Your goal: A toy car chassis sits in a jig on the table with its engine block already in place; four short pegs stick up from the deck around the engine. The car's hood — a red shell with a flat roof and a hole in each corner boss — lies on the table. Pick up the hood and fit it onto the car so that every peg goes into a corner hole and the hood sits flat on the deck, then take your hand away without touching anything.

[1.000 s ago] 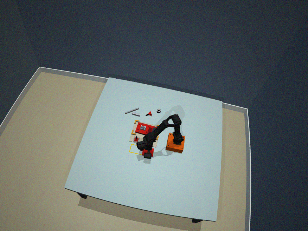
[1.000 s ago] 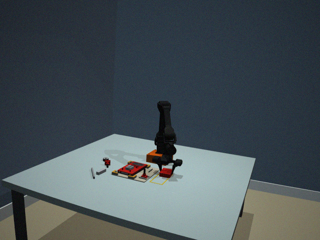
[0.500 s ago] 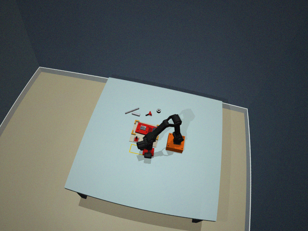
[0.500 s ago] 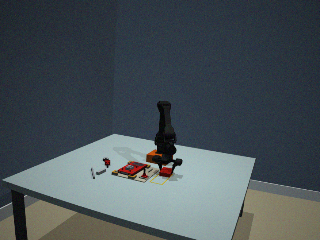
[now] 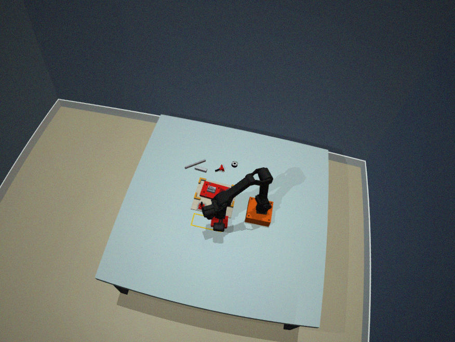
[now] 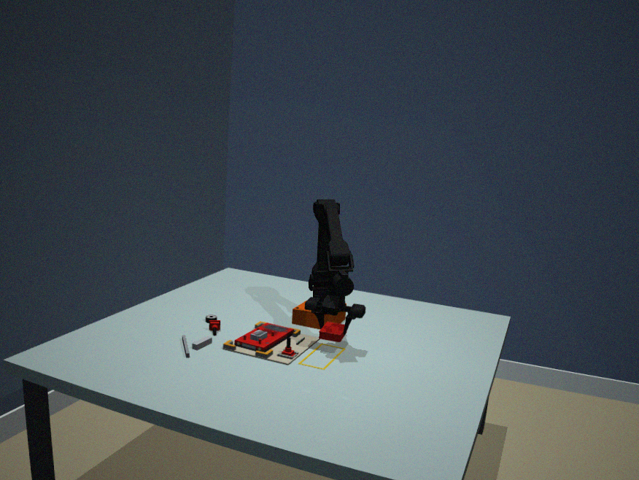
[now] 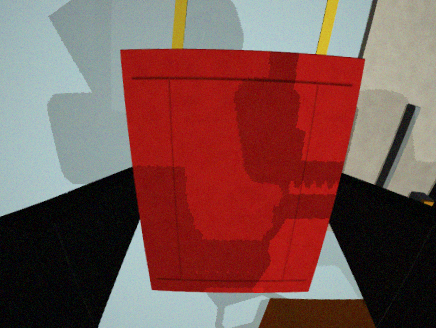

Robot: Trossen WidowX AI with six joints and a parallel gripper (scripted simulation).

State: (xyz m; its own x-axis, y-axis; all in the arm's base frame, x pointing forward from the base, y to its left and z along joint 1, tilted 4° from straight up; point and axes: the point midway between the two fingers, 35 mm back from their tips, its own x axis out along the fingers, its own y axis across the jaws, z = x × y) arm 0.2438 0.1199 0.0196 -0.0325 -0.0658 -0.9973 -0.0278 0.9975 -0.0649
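Right now my gripper tip is 80 mm short of the grey engine block, 220 mm to the left of it and 30 mm above it. Also, from my gripper tip: red hood: 10 mm above; then thin rod: 210 mm ahead, 420 mm to the right, 50 mm below; then beige jig plate: 50 mm ahead, 200 mm to the right, 50 mm below.
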